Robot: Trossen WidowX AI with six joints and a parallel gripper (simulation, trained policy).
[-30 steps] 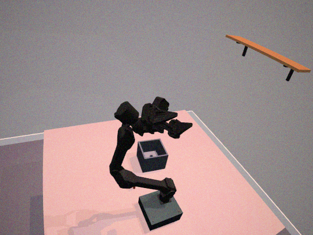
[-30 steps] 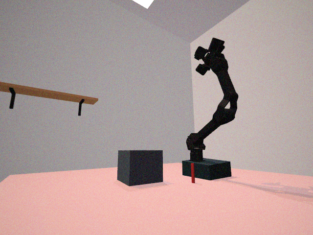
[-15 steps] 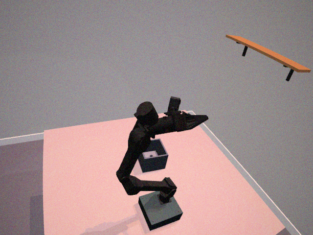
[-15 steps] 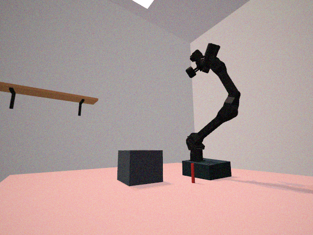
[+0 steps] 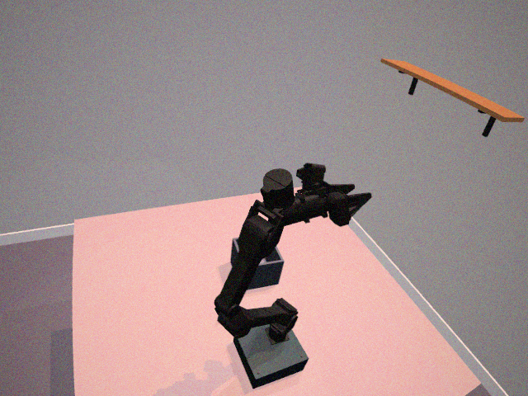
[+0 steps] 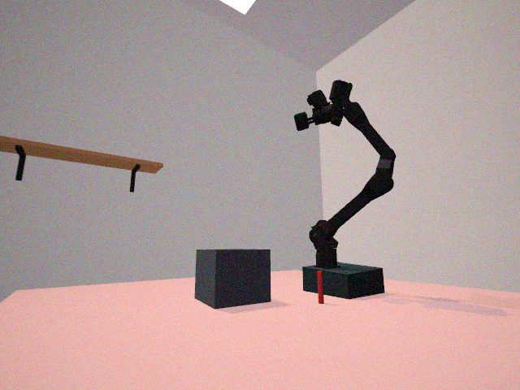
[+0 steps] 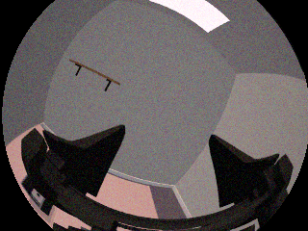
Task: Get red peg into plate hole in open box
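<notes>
Right now my gripper tip is 62 cm above the red peg, 23 cm to the right of it and 16 cm short of it. Also, from my gripper tip: pale plate 61 cm below, 35 cm ahead, 7 cm to the left.
</notes>
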